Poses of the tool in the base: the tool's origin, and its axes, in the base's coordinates. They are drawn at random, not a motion.
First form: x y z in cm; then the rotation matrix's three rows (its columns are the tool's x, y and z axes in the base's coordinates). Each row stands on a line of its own.
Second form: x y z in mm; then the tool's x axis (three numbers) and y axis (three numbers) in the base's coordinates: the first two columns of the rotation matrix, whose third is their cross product. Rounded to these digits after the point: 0 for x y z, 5 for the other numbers.
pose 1, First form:
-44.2, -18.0, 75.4
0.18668, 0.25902, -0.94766
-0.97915, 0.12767, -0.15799
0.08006, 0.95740, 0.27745
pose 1, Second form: -442, -180, 754, 0.18668, -0.97915, 0.08006, 0.25902, 0.12767, 0.95740
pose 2, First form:
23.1, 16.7, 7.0
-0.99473, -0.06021, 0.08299
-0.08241, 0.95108, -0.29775
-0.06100, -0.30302, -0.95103
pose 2, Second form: 231, 167, 70, -0.99473, -0.08241, -0.06100, -0.06021, 0.95108, -0.30302
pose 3, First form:
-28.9, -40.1, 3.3
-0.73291, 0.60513, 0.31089
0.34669, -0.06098, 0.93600
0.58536, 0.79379, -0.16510
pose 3, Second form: -289, -401, 33, -0.73291, 0.34669, 0.58536, 0.60513, -0.06098, 0.79379
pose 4, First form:
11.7, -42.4, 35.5
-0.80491, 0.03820, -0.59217
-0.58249, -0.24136, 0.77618
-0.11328, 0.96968, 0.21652
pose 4, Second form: 117, -424, 355, -0.80491, -0.58249, -0.11328, 0.03820, -0.24136, 0.96968
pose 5, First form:
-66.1, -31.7, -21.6
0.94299, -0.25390, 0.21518
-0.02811, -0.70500, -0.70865
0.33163, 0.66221, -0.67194
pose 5, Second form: -661, -317, -216, 0.94299, -0.02811, 0.33163, -0.25390, -0.70500, 0.66221
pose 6, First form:
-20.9, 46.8, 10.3
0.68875, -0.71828, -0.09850
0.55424, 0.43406, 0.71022
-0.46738, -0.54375, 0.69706
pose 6, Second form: -209, 468, 103, 0.68875, 0.55424, -0.46738, -0.71828, 0.43406, -0.54375
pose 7, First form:
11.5, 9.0, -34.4
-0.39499, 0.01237, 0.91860
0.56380, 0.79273, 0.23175
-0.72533, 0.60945, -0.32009
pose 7, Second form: 115, 90, -344, -0.39499, 0.56380, -0.72533, 0.01237, 0.79273, 0.60945
